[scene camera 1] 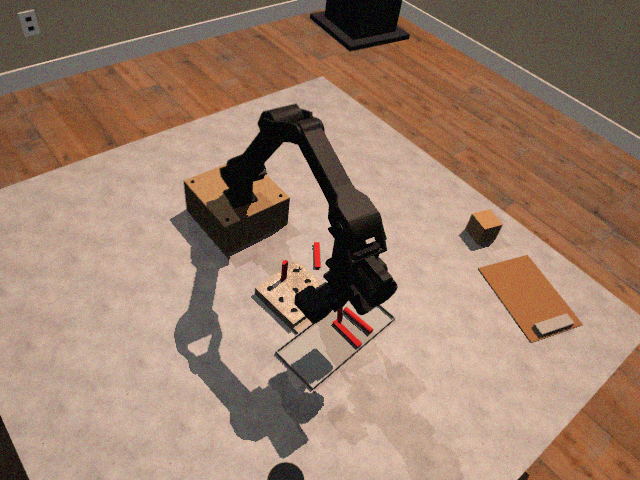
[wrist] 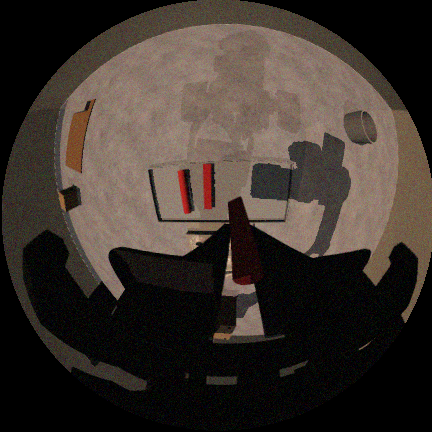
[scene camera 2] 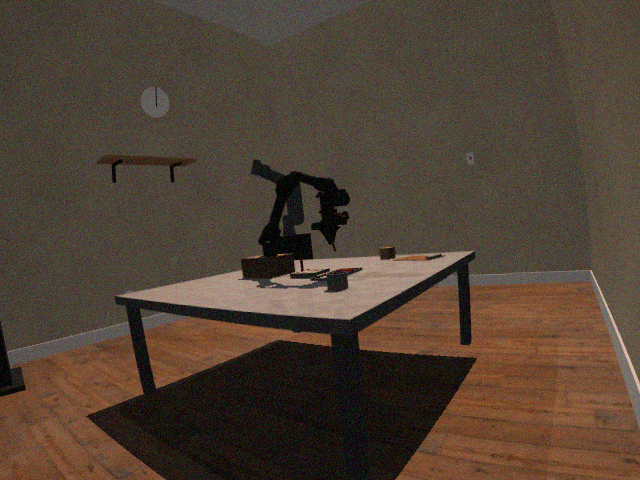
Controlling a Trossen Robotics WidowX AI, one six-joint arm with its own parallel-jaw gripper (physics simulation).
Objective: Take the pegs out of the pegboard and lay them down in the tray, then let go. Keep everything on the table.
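Pixels of known places: gripper, fingertip midpoint: (scene camera 1: pixel 337 308) (wrist: pixel 236 229) (scene camera 2: pixel 331 244); arm's base, link origin: (scene camera 1: pixel 240 196) (scene camera 2: pixel 269 255).
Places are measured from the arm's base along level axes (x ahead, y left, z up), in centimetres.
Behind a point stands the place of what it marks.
Note:
My gripper (scene camera 1: pixel 339 305) @[z 3.8, x 40.7, y 1.1 cm] (scene camera 2: pixel 332 242) @[z 3.8, x 40.7, y 1.1 cm] (wrist: pixel 236 229) @[z 3.8, x 40.7, y 1.1 cm] is shut on a red peg (scene camera 1: pixel 339 314) @[z 3.7, x 42.2, y 0.7 cm] (scene camera 2: pixel 334 248) @[z 2.0, x 42.3, y 0.8 cm] (wrist: pixel 244 255) @[z 7.7, x 41.5, y 1.1 cm], which points downward, tilted, well above the table by the tray. Two red pegs (scene camera 1: pixel 346 333) @[z -8.7, x 40.9, y 5.5 cm] (wrist: pixel 185 191) @[z -8.4, x 39.4, y 9.4 cm] lie in the tray (scene camera 1: pixel 305 348) @[z -9.5, x 39.4, y -4.1 cm] (wrist: pixel 230 185) @[z -9.5, x 41.7, y 1.8 cm], side by side and apart. One red peg (scene camera 1: pixel 284 270) @[z -3.6, x 22.6, y -0.2 cm] (scene camera 2: pixel 301 265) @[z -4.8, x 22.3, y -0.3 cm] stands upright in the pegboard (scene camera 1: pixel 287 295) @[z -7.5, x 26.7, y -1.4 cm], near its back-left side; the arm hides part of the board in scene view 1. Another red peg (scene camera 1: pixel 316 255) @[z -8.9, x 18.6, y 11.5 cm] lies on the table behind the board.
The arm's wooden base box (scene camera 1: pixel 206 222) @[z -5.7, x -0.6, y -8.9 cm] (scene camera 2: pixel 266 267) @[z -4.6, x 6.5, y -8.0 cm] stands behind the pegboard. A wooden cube (scene camera 1: pixel 484 227) @[z -3.7, x 33.8, y 53.1 cm] (scene camera 2: pixel 387 252) @[z -6.1, x 34.0, y 52.9 cm] (wrist: pixel 71 198) @[z -7.2, x 32.1, y 53.0 cm] and a brown panel (scene camera 1: pixel 527 297) @[z -9.4, x 53.6, y 51.7 cm] (wrist: pixel 78 140) @[z -9.5, x 51.0, y 48.7 cm] with a pale bar (scene camera 1: pixel 553 325) @[z -8.3, x 62.9, y 50.1 cm] are farther right. A grey cup (scene camera 1: pixel 285 471) @[z -8.9, x 59.9, y -20.8 cm] (scene camera 2: pixel 337 281) @[z -6.7, x 64.9, y -25.1 cm] (wrist: pixel 360 127) @[z -4.9, x 60.5, y -19.7 cm] stands near the front.

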